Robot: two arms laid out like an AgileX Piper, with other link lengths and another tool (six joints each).
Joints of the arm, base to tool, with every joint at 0 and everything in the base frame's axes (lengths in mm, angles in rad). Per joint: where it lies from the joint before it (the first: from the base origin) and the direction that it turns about. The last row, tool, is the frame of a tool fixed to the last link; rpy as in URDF.
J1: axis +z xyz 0 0 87.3
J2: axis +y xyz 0 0 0
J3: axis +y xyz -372.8 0 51
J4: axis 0.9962 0 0.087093 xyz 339.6 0 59.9
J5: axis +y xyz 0 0 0
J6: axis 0.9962 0 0.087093 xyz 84.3 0 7.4
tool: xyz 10.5 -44 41.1 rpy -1.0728 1.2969 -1.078
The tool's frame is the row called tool.
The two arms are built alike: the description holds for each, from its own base.
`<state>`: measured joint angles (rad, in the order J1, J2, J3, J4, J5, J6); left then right.
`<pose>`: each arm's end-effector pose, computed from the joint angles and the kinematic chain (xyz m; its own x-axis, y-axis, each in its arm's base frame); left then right.
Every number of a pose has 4 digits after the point.
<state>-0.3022 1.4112 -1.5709 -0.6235 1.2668 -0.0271 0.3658 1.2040 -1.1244 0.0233 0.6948 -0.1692</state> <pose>0.3513 -0.1960 0.5533 -0.9336 -0.1357 -0.3315 0.1317 0.7305 -0.6700 0.3521 0.0963 0.4591 -0.3749 -0.5517 -0.7450 -0.5669 0.7723 -0.2867</pose>
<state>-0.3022 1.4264 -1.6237 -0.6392 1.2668 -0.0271 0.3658 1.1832 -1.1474 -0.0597 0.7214 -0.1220</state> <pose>0.3528 -0.1971 0.5698 -0.9234 -0.1407 -0.3571 0.1560 0.7126 -0.6840 0.3442 0.0884 0.4759 -0.3686 -0.5669 -0.7368 -0.5314 0.7788 -0.3334</pose>
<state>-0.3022 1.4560 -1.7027 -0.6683 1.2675 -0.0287 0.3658 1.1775 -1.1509 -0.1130 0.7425 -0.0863</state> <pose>0.3569 -0.1996 0.5915 -0.9108 -0.1485 -0.3853 0.1876 0.6824 -0.7065 0.3418 0.0838 0.4785 -0.3841 -0.5764 -0.7212 -0.5103 0.7836 -0.3545</pose>
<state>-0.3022 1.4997 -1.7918 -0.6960 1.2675 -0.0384 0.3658 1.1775 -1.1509 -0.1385 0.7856 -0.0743</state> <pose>0.3660 -0.2031 0.6106 -0.9001 -0.1613 -0.4047 0.2107 0.6518 -0.7286 0.3409 0.0814 0.4750 -0.4161 -0.5917 -0.6905 -0.5107 0.7804 -0.3609</pose>
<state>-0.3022 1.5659 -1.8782 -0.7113 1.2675 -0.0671 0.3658 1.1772 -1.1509 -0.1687 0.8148 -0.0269</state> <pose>0.3876 -0.2092 0.6171 -0.9010 -0.1823 -0.3937 0.1993 0.6322 -0.7488 0.3398 0.0770 0.4724 -0.4544 -0.5776 -0.6781 -0.4893 0.7980 -0.3519</pose>
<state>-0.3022 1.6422 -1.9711 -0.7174 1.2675 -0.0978 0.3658 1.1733 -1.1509 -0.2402 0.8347 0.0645</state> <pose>0.4135 -0.2161 0.6190 -0.9018 -0.2033 -0.3813 0.1834 0.6190 -0.7637 0.3372 0.0685 0.4735 -0.4939 -0.5480 -0.6751 -0.4322 0.8285 -0.3562</pose>
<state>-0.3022 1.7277 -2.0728 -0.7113 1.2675 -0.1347 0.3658 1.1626 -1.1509 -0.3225 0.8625 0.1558</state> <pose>0.4429 -0.2235 0.6166 -0.9012 -0.2281 -0.3685 0.1611 0.6131 -0.7734 0.3316 0.0584 0.4773 -0.5280 -0.5195 -0.6718 -0.3660 0.8531 -0.3720</pose>
